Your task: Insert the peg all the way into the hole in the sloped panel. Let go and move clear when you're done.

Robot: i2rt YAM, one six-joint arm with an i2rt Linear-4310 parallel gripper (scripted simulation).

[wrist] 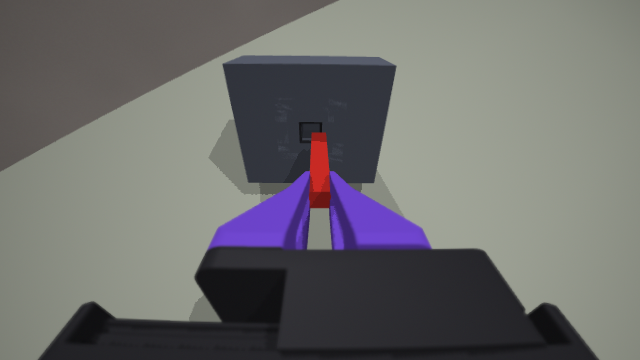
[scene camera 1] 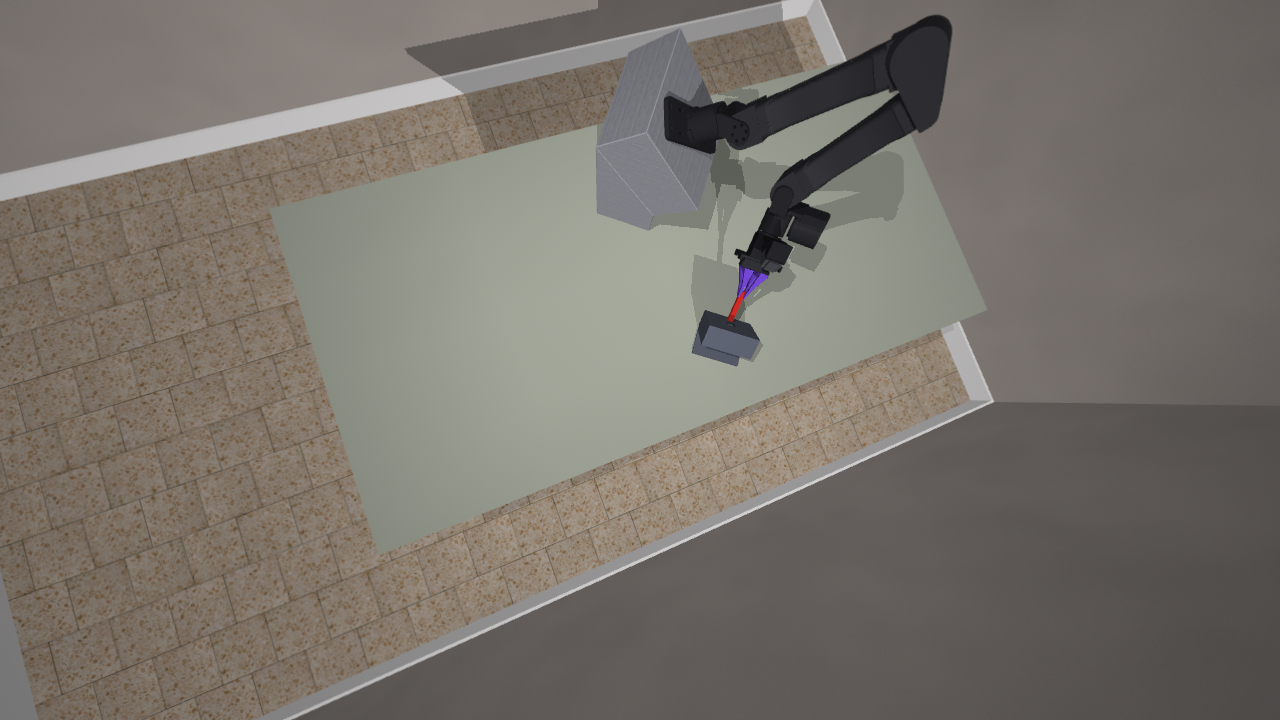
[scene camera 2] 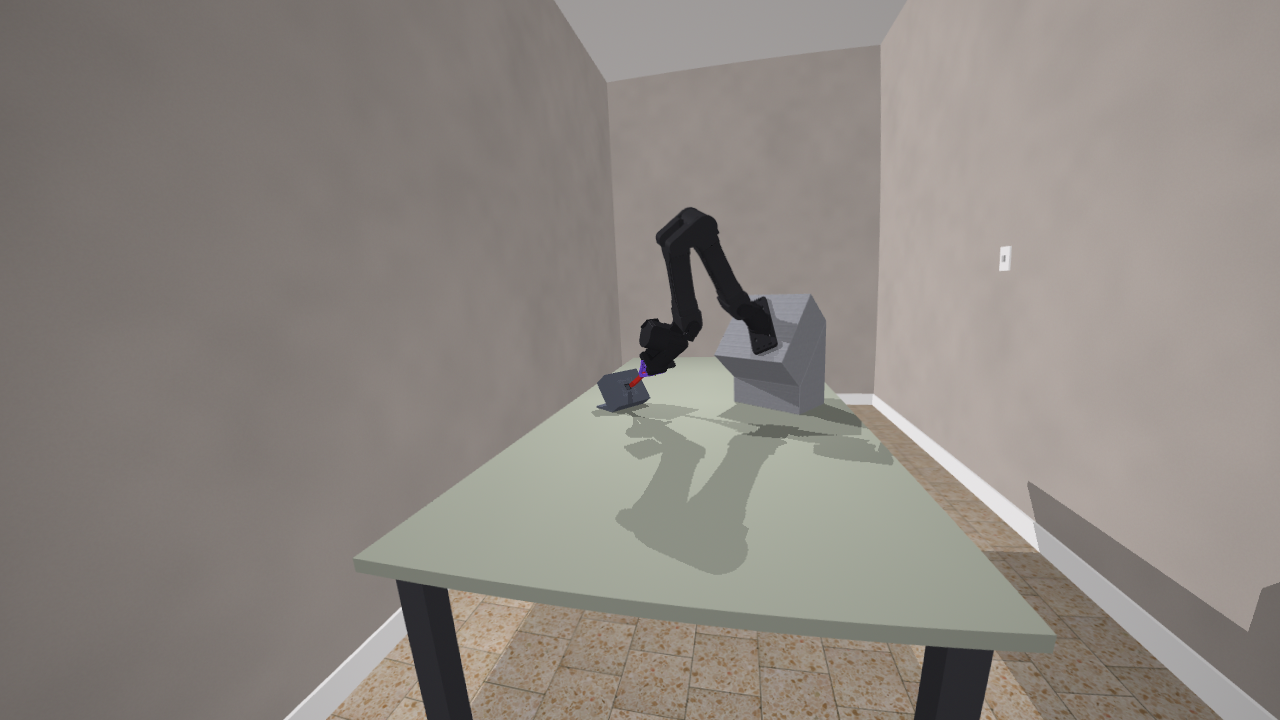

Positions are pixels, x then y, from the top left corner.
Scene:
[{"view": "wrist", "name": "my gripper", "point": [319, 180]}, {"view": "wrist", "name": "red peg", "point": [319, 195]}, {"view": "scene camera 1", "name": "my gripper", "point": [740, 297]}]

